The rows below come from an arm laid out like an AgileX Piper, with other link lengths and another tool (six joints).
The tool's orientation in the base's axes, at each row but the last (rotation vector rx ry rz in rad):
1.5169 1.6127 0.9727
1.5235 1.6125 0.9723
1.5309 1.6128 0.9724
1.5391 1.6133 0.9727
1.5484 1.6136 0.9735
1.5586 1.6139 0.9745
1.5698 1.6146 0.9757
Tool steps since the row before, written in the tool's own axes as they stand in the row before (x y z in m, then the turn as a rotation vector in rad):
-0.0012 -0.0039 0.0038 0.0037 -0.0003 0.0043
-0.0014 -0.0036 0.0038 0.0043 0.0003 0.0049
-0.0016 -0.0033 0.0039 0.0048 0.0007 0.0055
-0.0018 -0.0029 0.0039 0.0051 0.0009 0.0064
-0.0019 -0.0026 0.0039 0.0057 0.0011 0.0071
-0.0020 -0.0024 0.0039 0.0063 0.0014 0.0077
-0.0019 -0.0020 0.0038 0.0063 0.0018 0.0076
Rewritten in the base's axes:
0.0016 -0.0011 -0.0052 0.0034 0.0039 -0.0023
0.0017 -0.0013 -0.0050 0.0042 0.0046 -0.0020
0.0020 -0.0015 -0.0048 0.0049 0.0051 -0.0019
0.0021 -0.0016 -0.0044 0.0058 0.0055 -0.0022
0.0023 -0.0017 -0.0042 0.0064 0.0061 -0.0024
0.0023 -0.0018 -0.0040 0.0071 0.0067 -0.0024
0.0024 -0.0017 -0.0037 0.0072 0.0067 -0.0020

